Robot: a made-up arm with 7 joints.
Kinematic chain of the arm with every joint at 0, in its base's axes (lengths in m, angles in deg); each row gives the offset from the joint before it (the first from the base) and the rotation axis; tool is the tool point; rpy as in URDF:
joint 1: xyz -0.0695 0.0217 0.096 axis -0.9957 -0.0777 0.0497
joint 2: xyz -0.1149 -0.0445 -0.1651 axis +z
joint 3: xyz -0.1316 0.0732 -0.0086 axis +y
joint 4: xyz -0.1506 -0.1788 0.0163 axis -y
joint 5: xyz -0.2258 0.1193 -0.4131 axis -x
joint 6: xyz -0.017 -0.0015 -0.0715 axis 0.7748 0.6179 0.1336
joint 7: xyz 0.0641 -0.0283 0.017 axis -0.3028 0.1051 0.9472
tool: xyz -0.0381 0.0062 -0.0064 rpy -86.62 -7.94 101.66
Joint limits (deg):
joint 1: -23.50..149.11
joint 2: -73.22..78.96
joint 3: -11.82..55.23
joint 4: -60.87..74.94
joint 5: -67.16..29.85
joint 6: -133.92..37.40
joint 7: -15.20..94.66
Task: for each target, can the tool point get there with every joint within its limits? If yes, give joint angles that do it. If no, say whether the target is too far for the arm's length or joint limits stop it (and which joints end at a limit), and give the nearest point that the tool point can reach.
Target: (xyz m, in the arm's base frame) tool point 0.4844 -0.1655 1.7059
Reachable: no: too far | nearest point -0.1735 -0.1082 0.9667 | short by 0.991 m
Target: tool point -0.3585 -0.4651 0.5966
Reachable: yes | joints 102.65 57.20 33.96 42.65 -45.73 -63.32 54.84
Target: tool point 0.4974 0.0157 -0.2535
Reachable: no: joint limits stop it (at a limit: joint 3, joint 4, joint 6, joint 7) | nearest point 0.0575 -0.0292 -0.2989 | short by 0.444 m
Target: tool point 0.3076 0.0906 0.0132
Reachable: no: joint limits stop it (at a limit: joint 1, joint 3, joint 4, joint 6, joint 7) | nearest point 0.0418 0.1748 -0.2750 | short by 0.401 m
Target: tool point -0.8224 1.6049 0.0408
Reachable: no: too far | nearest point -0.5088 0.8187 0.0257 | short by 0.847 m
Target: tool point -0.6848 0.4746 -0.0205
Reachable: yes | joints 19.69 -45.08 36.47 -36.75 -38.80 -85.93 59.99
